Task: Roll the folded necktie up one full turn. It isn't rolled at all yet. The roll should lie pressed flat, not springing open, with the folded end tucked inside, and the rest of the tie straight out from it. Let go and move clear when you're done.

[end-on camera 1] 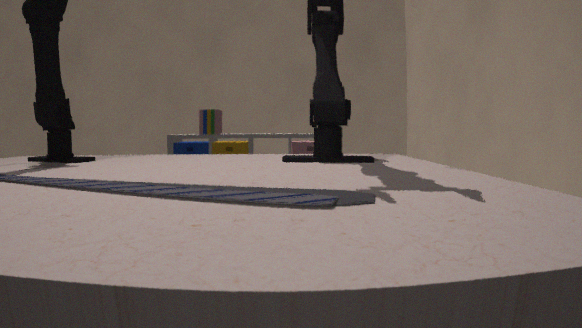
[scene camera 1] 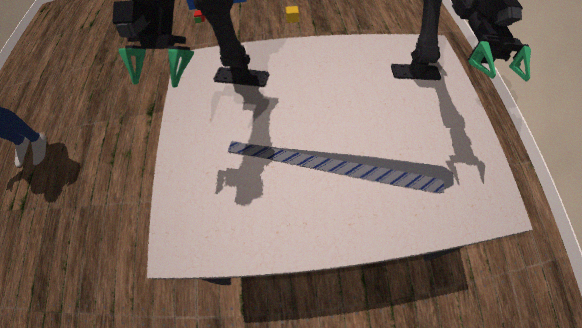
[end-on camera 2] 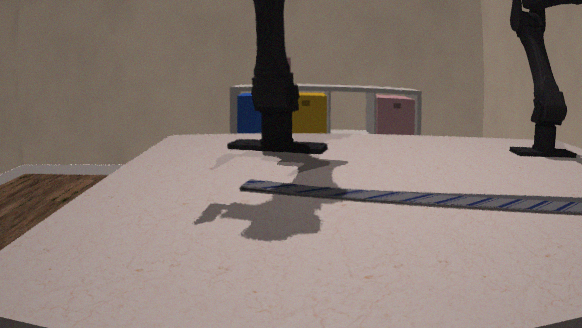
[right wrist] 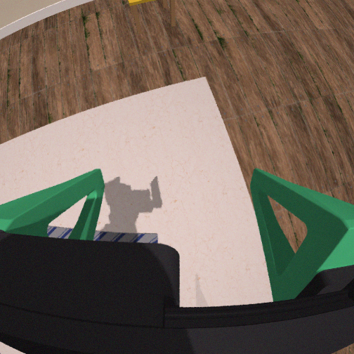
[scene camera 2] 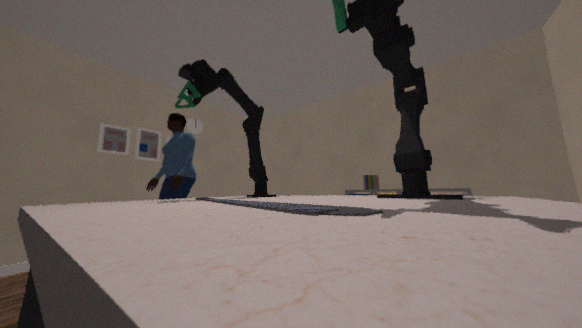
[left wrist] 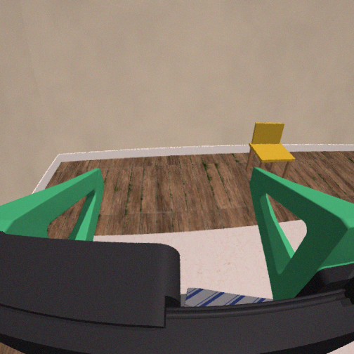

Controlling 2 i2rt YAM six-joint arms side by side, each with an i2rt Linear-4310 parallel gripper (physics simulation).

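Note:
The necktie lies flat and unrolled on the table, grey with blue diagonal stripes. In scene camera 1 its narrow end is at the left and its wide end at the right, where a plain dark grey layer shows behind the striped one. Parts of the tie show in the left wrist view and right wrist view. My left gripper is open and empty, high up and away from the tie. My right gripper is open and empty, also raised clear of it.
The pale table carries both black arm bases behind the tie. Arm shadows fall across the tie's narrow end and beside its wide end. A person, a yellow chair and a shelf unit are beyond the table.

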